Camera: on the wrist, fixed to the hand. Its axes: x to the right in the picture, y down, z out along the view.
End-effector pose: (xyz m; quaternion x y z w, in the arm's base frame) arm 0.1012 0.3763 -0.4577 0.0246 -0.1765 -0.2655 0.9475
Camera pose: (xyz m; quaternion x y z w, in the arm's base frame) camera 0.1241 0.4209 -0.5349 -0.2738 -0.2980 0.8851 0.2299
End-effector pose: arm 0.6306 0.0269 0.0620 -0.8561 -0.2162 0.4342 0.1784
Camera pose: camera 0.6876 -0.0304 0.1062 0.1093 -0.7465 -0.4271 0.4984
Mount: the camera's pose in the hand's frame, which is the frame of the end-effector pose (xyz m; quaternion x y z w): -0.0294 0.0388 -0.0782 -0.0297 -0.2927 0.9553 0.0287
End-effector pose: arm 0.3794 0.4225 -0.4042 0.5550 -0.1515 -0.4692 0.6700
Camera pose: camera 0.4388 0.4908 -0.3869 -0.2860 -0.7167 0.4596 0.4396
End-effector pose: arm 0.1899 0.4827 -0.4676 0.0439 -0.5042 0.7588 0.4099
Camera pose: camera 0.2106 0.5223 -0.5481 0.2705 0.1989 -0.3855 0.8594
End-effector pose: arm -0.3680 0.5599 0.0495 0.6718 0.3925 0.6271 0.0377
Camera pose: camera -0.4148 0.4817 0.0631 -0.5767 0.6602 0.1310 0.4631
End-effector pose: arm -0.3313 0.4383 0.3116 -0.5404 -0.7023 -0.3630 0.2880
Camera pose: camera -0.2854 0.3638 0.3405 -0.8012 0.4226 0.4020 0.1334
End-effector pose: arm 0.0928 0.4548 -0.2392 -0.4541 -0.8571 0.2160 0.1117
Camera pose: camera 0.1680 0.4707 -0.1884 0.7719 -0.3701 -0.2204 0.4675
